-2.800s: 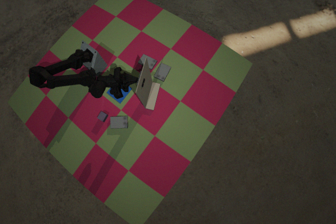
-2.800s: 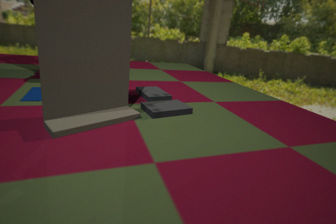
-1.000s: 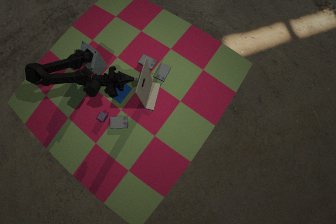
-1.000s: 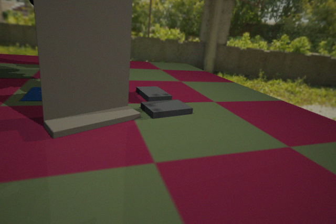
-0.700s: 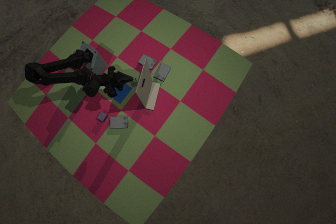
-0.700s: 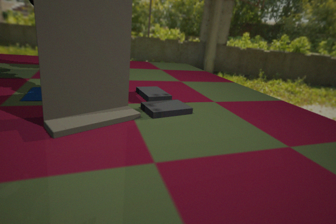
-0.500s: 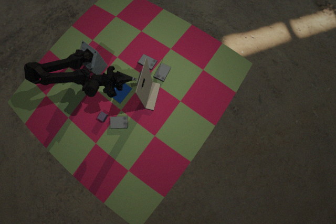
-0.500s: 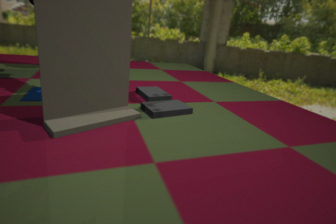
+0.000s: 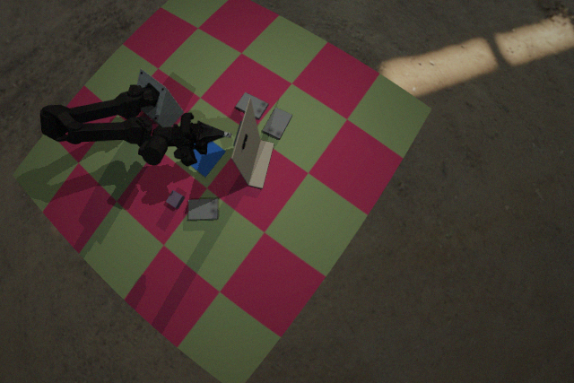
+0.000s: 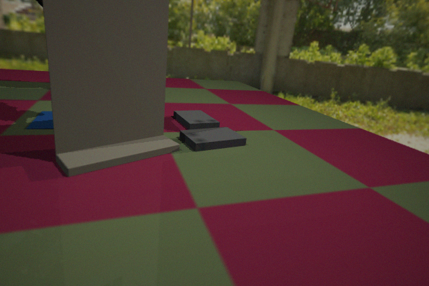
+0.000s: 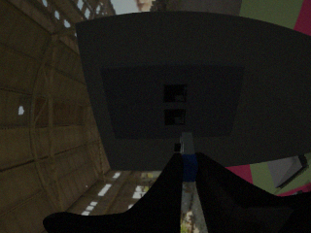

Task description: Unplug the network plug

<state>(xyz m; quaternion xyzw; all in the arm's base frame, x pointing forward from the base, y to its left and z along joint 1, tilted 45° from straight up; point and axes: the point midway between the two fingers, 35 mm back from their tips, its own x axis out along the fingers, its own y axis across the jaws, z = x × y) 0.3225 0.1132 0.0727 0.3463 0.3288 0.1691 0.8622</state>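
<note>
Right now my gripper tip is 110 mm past the blue marked square, 70 mm to the left of it and 260 mm above it. The rest, counted from my gripper tip: plug (right at my gripper tip); panel (60 mm ahead, 30 mm to the left, 100 mm below).
</note>
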